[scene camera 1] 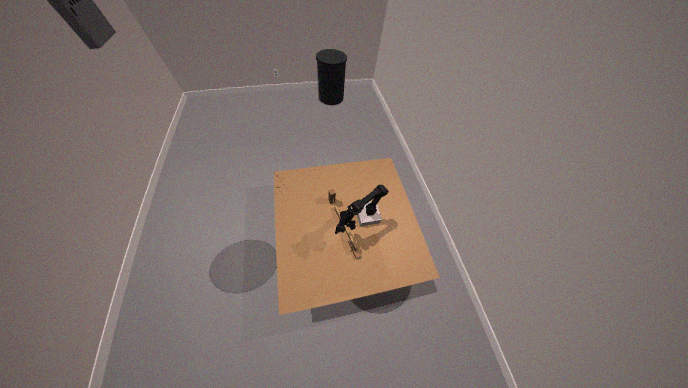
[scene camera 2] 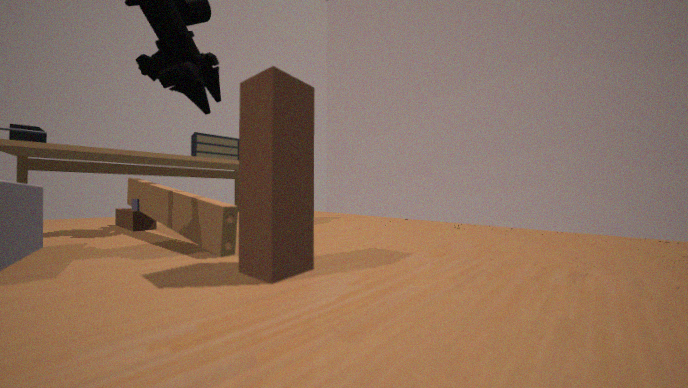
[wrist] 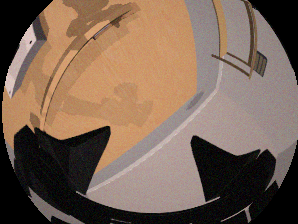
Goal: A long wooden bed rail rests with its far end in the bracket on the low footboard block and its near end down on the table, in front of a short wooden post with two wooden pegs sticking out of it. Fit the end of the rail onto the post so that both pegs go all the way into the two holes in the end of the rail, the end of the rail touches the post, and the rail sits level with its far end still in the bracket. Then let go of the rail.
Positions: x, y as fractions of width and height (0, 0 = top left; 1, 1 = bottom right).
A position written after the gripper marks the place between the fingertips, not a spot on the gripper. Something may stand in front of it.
The gripper (scene camera 2: 0.31, 0.28) is open and holds nothing. Also in view: a long wooden rail (scene camera 2: 0.31, 0.58) and a brown wooden post (scene camera 2: 0.40, 0.28).
The long wooden rail also shows in the wrist view (wrist: 0.35, 0.10). The gripper also shows in the wrist view (wrist: 0.51, 0.61).
